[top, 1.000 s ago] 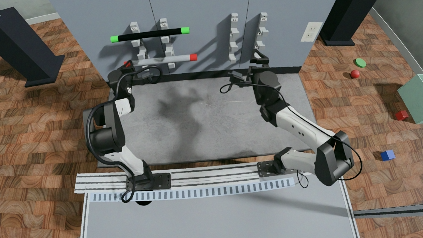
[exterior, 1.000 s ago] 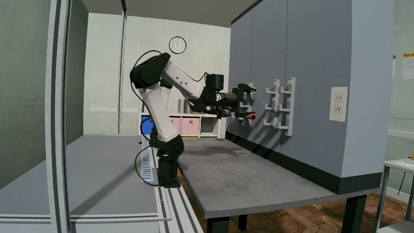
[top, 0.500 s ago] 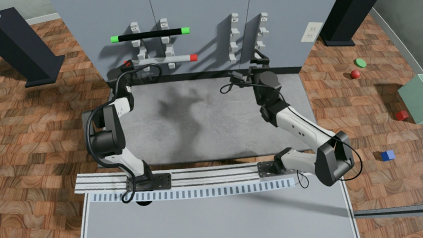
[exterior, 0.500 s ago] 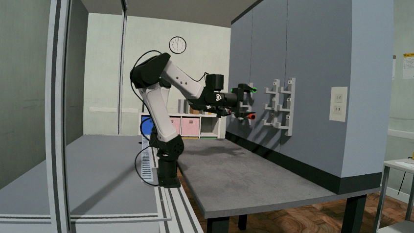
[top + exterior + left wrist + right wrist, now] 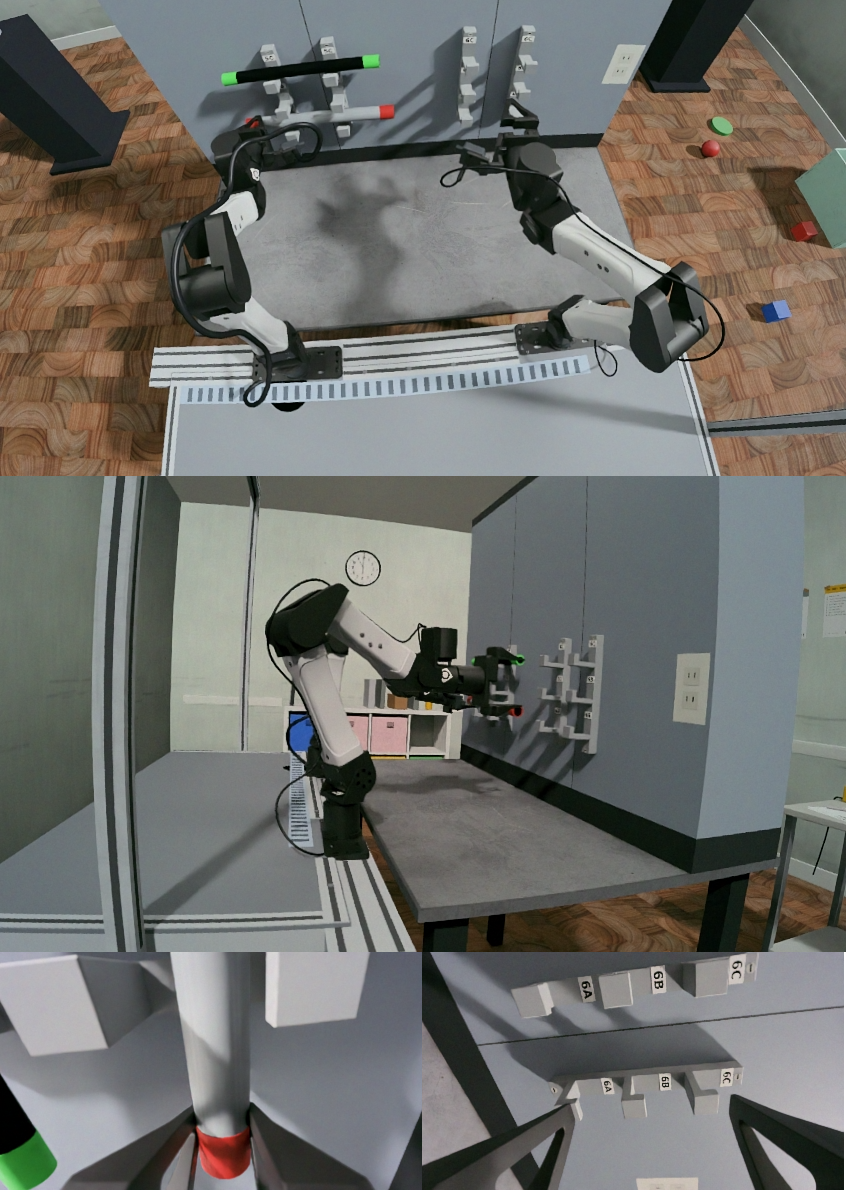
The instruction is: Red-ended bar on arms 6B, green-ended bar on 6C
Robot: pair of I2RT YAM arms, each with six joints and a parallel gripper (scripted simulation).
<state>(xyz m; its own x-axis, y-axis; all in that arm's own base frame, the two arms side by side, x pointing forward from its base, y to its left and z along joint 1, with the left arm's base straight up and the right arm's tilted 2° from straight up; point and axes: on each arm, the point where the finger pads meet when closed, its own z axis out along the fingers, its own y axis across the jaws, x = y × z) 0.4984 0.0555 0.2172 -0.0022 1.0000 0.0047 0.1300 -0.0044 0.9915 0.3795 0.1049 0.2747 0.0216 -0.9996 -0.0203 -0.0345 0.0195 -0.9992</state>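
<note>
The green-ended bar is 1 cm ahead of my left hand, 13 cm to the right of it and 13 cm above it. Round my left hand: red-ended bar: 14 cm to the right; blue-grey wall: 15 cm ahead, 34 cm to the right, 22 cm above; rack strip: 1 cm behind, 47 cm to the right, 5 cm above.
Now: the rack strip 120 mm ahead of my right hand, 60 mm to the left of it and 20 mm below it. Round my right hand: red-ended bar (120 mm ahead, 390 mm to the left, 70 mm below); then blue-grey wall (270 mm ahead, 180 mm to the left, 160 mm above); then outlet plate (150 mm ahead, 320 mm to the right, 10 mm above).
</note>
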